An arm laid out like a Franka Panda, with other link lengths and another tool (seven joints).
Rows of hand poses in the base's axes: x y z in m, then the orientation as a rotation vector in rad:
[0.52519, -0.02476, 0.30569, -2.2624, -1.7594, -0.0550]
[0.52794, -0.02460, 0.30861, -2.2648, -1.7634, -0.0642]
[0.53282, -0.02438, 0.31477, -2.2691, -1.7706, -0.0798]
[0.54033, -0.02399, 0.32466, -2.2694, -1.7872, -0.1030]
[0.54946, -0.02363, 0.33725, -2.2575, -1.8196, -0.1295]
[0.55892, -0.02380, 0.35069, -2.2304, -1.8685, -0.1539]
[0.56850, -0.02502, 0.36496, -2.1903, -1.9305, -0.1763]
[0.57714, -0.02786, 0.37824, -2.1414, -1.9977, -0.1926]
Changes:
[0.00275, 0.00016, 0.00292, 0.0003, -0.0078, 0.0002]
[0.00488, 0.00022, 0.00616, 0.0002, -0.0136, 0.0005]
[0.00751, 0.00039, 0.00989, 0.0013, -0.0202, 0.0064]
[0.00913, 0.00036, 0.01259, 0.0028, -0.0239, 0.0196]
[0.00946, -0.00017, 0.01344, 0.0030, -0.0241, 0.0348]
[0.00958, -0.00122, 0.01427, 0.0026, -0.0245, 0.0471]
[0.00864, -0.00284, 0.01328, 0.0012, -0.0212, 0.0539]

